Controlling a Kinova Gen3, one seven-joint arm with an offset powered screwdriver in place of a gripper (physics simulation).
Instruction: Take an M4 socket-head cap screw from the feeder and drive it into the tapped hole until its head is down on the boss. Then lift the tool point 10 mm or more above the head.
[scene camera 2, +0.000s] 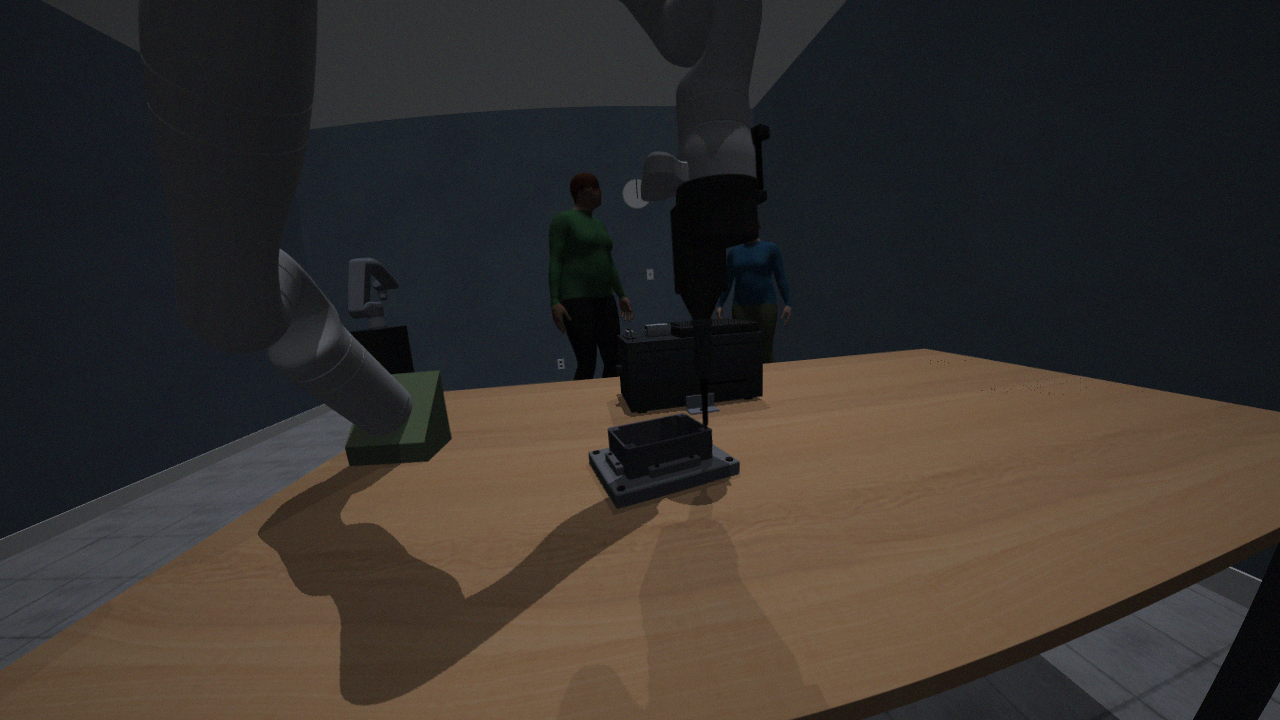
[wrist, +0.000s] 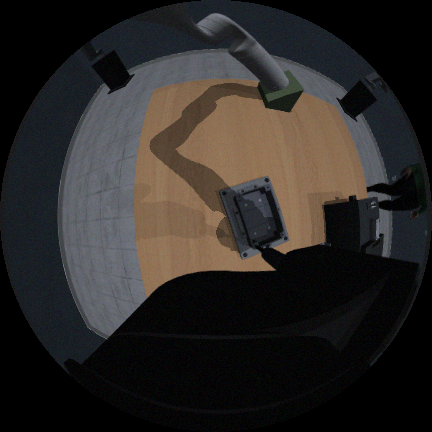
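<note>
My screwdriver (scene camera 2: 705, 420) (wrist: 257, 246) points down, with its thin black bit at the right rear corner of the dark open box in the scene view. The bit's end is at or close to the box's rim. The box (scene camera 2: 666, 449) (wrist: 276, 207) sits on a grey base plate (scene camera 2: 673, 484) (wrist: 231, 214) with holes in its corners. The screw, the tapped hole and the boss cannot be made out at the bit, so I cannot tell whether a screw is on it or how deep one sits. The black feeder (scene camera 2: 648, 376) (wrist: 342, 222) stands behind the box.
A green block (scene camera 2: 433, 413) (wrist: 284, 101) under the arm's base stands at the table's left side. A small grey bracket (scene camera 2: 702, 406) lies before the feeder. Two people, in green (scene camera 2: 583, 257) and blue (scene camera 2: 754, 275), stand behind the table (scene camera 2: 939, 465).
</note>
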